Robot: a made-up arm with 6 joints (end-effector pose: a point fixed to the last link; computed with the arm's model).
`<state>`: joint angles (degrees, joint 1 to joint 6).
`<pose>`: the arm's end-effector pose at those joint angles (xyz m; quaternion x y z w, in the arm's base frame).
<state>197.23 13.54 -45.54 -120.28 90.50 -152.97</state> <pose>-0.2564 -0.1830 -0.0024 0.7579 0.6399 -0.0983 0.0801</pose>
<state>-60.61 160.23 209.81 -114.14 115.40 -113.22</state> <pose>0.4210 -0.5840 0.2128 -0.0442 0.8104 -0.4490 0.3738</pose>
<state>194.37 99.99 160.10 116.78 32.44 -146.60</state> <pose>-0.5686 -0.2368 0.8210 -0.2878 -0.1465 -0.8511 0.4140</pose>
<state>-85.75 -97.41 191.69 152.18 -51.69 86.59</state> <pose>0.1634 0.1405 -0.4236 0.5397 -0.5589 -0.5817 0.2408</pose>
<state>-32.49 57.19 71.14 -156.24 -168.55 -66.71</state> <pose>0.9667 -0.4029 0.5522 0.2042 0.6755 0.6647 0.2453</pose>
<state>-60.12 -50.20 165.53 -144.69 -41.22 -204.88</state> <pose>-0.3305 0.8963 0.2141 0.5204 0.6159 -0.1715 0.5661</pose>
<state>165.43 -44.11 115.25 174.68 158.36 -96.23</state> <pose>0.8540 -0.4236 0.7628 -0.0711 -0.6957 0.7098 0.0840</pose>
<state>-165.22 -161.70 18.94 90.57 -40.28 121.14</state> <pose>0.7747 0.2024 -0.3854 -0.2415 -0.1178 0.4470 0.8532</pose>
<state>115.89 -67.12 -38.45 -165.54 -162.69 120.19</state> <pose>-0.2607 0.1026 0.6781 -0.6277 0.5011 -0.2631 0.5344</pose>
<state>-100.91 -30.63 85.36 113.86 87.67 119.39</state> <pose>0.2056 0.6479 1.1273 0.2709 -0.1828 -0.2250 0.9179</pose>
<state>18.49 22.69 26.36 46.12 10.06 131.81</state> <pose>0.8243 0.1324 0.8179 -0.9702 -0.2236 -0.0877 0.0304</pose>
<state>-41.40 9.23 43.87 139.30 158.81 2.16</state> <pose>0.5072 -0.2491 1.1461 -0.5374 -0.1828 0.7861 0.2447</pose>
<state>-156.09 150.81 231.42 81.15 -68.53 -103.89</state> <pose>-0.1313 -0.0252 0.5400 0.4301 0.5900 0.6558 0.1919</pose>
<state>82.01 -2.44 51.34 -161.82 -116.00 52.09</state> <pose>-0.1254 0.4461 1.1688 -0.2500 0.2577 -0.7990 0.4824</pose>
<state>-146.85 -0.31 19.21 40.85 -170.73 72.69</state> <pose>-0.5688 -0.1944 1.0114 0.8660 0.3756 -0.1240 0.3061</pose>
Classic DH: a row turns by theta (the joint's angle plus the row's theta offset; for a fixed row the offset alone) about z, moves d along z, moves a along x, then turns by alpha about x. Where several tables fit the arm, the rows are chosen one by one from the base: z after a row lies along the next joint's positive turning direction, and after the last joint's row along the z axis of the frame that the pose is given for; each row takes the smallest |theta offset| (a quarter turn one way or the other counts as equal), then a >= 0, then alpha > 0; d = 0 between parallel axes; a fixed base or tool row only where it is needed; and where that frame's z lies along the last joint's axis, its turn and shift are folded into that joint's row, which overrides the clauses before.
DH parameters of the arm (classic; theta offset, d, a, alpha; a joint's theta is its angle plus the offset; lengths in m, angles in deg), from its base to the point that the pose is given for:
joint 1: 0 0.232 0 -90
joint 2: -90 0 0.436 180
joint 3: 0 0 0 -90
joint 4: 0 -0.666 0 90
joint 5: 0 0.196 0 -90
joint 6: 90 0 0 90
tool (fixed): -90 0 0 0

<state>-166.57 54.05 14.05 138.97 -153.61 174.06</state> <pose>-0.8856 -0.3635 0.1584 0.7970 0.0788 0.5466 0.2447</pose>
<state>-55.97 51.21 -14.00 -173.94 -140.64 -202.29</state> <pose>0.4975 -0.3884 -0.1082 -0.1315 -0.5976 -0.2137 0.7615</pose>
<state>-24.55 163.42 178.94 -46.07 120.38 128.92</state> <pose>0.6747 -0.4577 -0.1437 -0.2228 -0.0415 -0.9601 0.1638</pose>
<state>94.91 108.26 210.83 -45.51 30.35 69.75</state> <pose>0.1021 0.4158 0.7759 0.6380 -0.5234 0.1538 0.5435</pose>
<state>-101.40 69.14 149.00 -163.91 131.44 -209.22</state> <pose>0.0703 -0.6040 1.0333 0.4619 0.0402 -0.8116 0.3554</pose>
